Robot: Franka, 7 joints.
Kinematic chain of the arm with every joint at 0, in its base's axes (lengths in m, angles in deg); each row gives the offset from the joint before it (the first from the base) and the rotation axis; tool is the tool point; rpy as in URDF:
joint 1: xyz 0 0 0.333 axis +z
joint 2: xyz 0 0 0 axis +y
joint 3: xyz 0 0 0.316 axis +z
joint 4: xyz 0.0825 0 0 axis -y
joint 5: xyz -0.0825 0 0.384 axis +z
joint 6: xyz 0 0 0 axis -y
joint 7: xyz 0.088 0 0 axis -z
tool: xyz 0 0 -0.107 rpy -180 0 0
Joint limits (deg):
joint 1: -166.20..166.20
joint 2: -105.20..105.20
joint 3: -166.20..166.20
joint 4: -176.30..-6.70
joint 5: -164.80..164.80
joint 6: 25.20..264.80
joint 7: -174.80..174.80
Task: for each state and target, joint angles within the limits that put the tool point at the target. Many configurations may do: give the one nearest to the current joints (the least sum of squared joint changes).
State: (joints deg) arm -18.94 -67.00 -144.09 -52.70 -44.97 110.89 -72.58
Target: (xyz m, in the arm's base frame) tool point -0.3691 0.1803 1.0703
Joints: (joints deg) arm -34.74 -17.51 -148.24 -15.87 -48.18 121.25 -72.58
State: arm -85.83 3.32 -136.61 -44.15 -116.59 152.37 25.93
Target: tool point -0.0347 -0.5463 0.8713
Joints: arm -43.03 42.98 -117.59 -50.72 -120.76 194.27 25.93
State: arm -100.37 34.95 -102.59 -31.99 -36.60 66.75 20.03
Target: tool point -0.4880 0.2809 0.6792
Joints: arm -143.76 39.33 -88.03 -73.76 -28.89 74.59 20.03
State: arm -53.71 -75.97 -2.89 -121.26 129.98 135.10 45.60
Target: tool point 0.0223 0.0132 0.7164
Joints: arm -46.71 -105.20 10.53 -150.14 137.25 167.43 45.60
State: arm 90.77 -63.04 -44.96 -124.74 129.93 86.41 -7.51
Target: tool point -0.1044 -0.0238 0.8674
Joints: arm 91.81 -77.27 -0.05 -130.69 121.77 76.88 -7.51
